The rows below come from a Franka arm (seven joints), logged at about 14 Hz.
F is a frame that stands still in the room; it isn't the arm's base.
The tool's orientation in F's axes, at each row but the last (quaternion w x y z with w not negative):
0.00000, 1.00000, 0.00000, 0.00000
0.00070, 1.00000, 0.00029, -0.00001
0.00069, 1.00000, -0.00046, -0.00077
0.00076, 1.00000, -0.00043, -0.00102
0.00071, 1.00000, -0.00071, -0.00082
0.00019, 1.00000, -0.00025, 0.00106
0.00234, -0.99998, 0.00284, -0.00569
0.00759, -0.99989, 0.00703, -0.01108
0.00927, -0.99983, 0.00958, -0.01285
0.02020, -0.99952, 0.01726, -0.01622
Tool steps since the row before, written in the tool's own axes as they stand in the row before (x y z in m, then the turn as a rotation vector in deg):
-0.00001, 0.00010, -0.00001, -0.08, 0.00, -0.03
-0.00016, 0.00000, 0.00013, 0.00, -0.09, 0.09
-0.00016, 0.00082, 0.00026, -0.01, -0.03, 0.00
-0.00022, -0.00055, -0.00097, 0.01, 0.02, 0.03
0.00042, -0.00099, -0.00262, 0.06, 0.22, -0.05
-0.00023, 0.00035, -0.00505, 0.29, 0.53, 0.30
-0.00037, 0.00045, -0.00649, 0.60, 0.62, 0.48
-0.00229, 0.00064, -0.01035, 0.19, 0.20, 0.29
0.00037, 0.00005, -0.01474, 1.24, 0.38, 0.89
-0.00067, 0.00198, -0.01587, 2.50, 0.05, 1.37
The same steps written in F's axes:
-0.00001, -0.00010, 0.00001, -0.08, 0.00, 0.03
-0.00016, 0.00000, -0.00013, 0.00, 0.09, -0.09
-0.00016, -0.00082, -0.00026, -0.01, 0.03, 0.00
-0.00022, 0.00055, 0.00097, 0.01, -0.02, -0.03
0.00043, 0.00099, 0.00262, 0.06, -0.22, 0.05
-0.00024, -0.00035, 0.00505, 0.29, -0.53, -0.30
-0.00045, -0.00048, 0.00648, 0.60, -0.62, -0.48
-0.00253, -0.00076, 0.01029, 0.19, -0.20, -0.29
-0.00001, -0.00033, 0.01474, 1.26, -0.39, -0.87
-0.00126, -0.00259, 0.01575, 2.54, -0.08, -1.29

